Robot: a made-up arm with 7 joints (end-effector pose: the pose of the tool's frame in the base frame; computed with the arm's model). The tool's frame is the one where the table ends. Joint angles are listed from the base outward.
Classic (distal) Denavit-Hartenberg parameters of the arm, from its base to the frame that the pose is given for. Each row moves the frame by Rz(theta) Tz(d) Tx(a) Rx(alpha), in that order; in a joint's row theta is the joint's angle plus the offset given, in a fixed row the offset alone. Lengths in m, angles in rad.
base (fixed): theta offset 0; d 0.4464; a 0.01; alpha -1.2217
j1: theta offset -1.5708; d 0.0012; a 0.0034; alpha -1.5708
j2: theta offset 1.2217; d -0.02; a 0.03; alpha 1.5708
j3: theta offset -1.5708; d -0.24; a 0; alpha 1.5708
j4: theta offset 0; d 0.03; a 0.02; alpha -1.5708
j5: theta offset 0; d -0.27; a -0.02; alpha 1.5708
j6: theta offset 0; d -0.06; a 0.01; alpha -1.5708
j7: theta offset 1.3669; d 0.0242; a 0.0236; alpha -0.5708
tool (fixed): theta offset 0.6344; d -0.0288; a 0; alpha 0
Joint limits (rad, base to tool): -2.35..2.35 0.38..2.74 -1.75..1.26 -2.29..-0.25 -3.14..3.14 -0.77..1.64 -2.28..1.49
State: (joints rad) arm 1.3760 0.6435 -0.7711 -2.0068 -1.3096 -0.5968 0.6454
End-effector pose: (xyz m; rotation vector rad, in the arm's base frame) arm -0.2196 -0.0705 0.1652 -0.1871 -0.7013 -2.1451
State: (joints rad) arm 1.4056 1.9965 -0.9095 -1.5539 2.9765 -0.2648 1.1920
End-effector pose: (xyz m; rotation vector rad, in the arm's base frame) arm -0.0940 0.3562 0.3001 0.4161 0.0745 1.3967
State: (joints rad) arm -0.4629 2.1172 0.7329 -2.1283 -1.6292 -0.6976 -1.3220
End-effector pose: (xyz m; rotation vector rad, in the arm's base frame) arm 0.0605 0.0054 0.7310 -0.2439 -1.2993 -0.9927
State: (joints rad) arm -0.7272 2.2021 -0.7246 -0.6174 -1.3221 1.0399 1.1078
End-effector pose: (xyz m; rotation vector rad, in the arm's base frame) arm -0.0105 0.4676 0.6878 2.4073 1.5149 0.7157
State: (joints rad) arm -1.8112 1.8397 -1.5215 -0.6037 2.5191 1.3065 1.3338
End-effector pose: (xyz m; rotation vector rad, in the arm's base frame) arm 0.2028 0.3661 0.7382 -1.2179 -0.8391 0.4540
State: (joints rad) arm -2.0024 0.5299 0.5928 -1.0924 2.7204 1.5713 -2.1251
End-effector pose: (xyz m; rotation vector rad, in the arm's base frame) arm 0.2718 0.1136 0.7558 -0.9386 1.9311 0.2461
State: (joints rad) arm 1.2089 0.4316 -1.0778 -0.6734 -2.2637 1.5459 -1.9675
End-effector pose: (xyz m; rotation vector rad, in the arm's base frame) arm -0.4118 0.0133 0.2082 -0.4630 -0.4872 0.1547
